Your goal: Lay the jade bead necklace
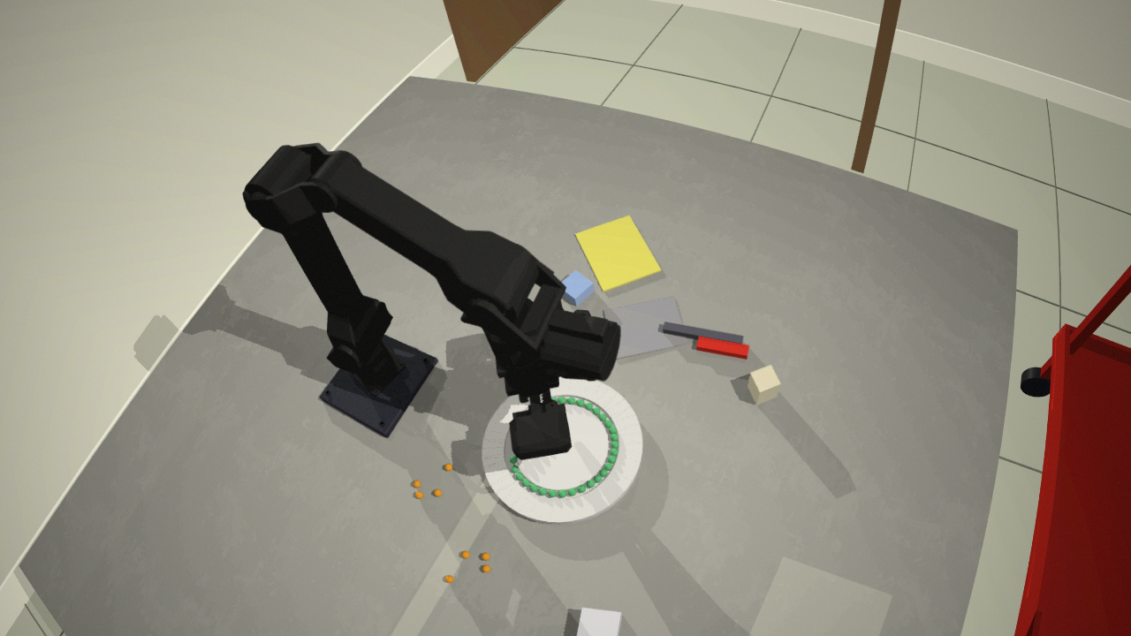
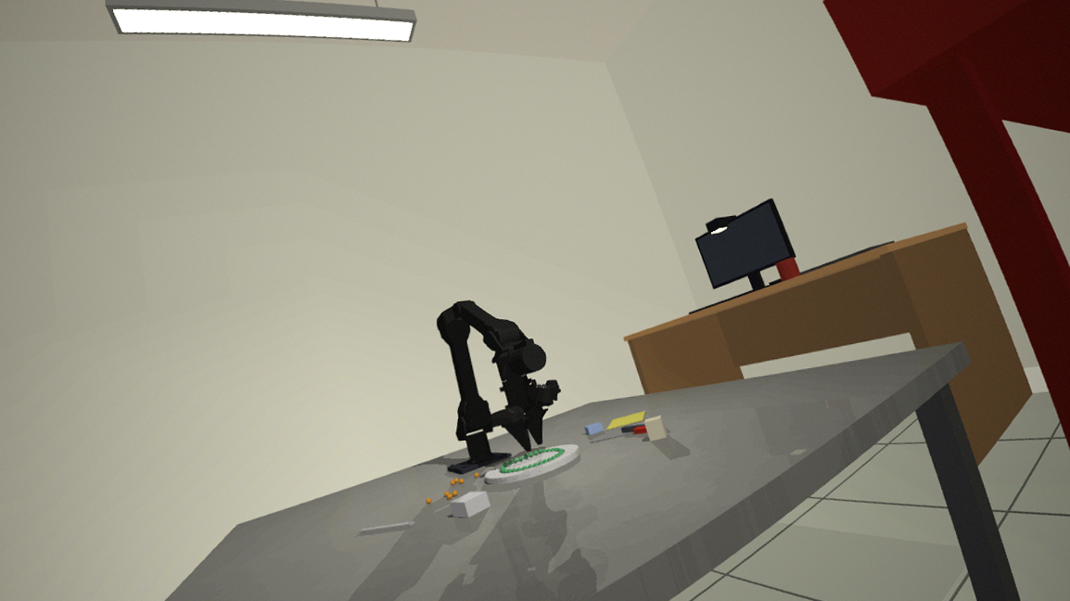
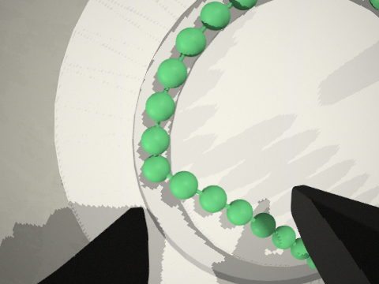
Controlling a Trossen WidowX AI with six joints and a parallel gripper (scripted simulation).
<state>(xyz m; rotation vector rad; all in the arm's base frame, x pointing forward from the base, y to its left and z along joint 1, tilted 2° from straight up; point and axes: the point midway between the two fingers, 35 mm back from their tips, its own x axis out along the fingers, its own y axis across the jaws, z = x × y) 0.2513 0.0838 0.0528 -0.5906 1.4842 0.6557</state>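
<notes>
My gripper tip is now 40 mm short of the inner disc, 20 mm to the left of it and 20 mm above it. The rest, counted from my gripper tip: blue cube: 90 mm behind, 180 mm to the left, 20 mm below; grey sheet: 20 mm ahead, 180 mm to the left, 30 mm below; bead board: 40 mm ahead, 20 mm to the right, 20 mm below.
</notes>
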